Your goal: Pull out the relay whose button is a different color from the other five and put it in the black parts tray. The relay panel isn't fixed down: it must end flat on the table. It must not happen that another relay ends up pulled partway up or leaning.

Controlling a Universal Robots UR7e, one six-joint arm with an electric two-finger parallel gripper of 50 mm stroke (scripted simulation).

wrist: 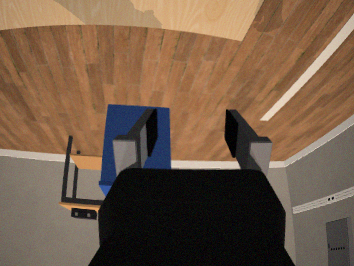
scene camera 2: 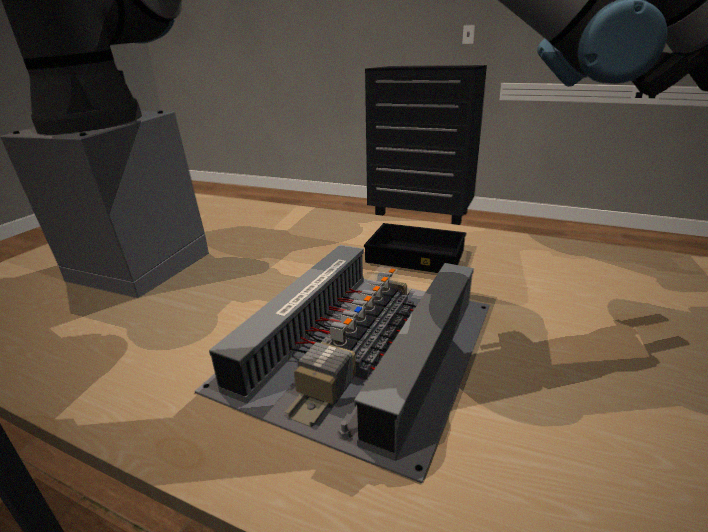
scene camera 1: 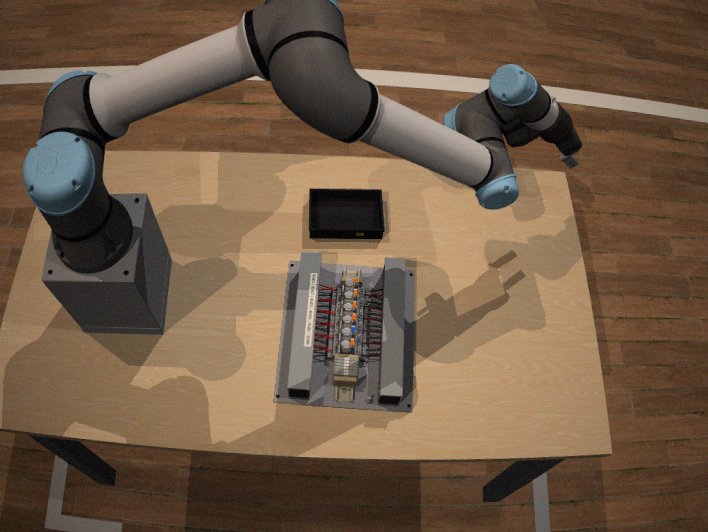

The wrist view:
gripper: 191,123
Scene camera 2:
black parts tray: 410,247
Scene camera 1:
gripper: 569,154
black parts tray: 350,213
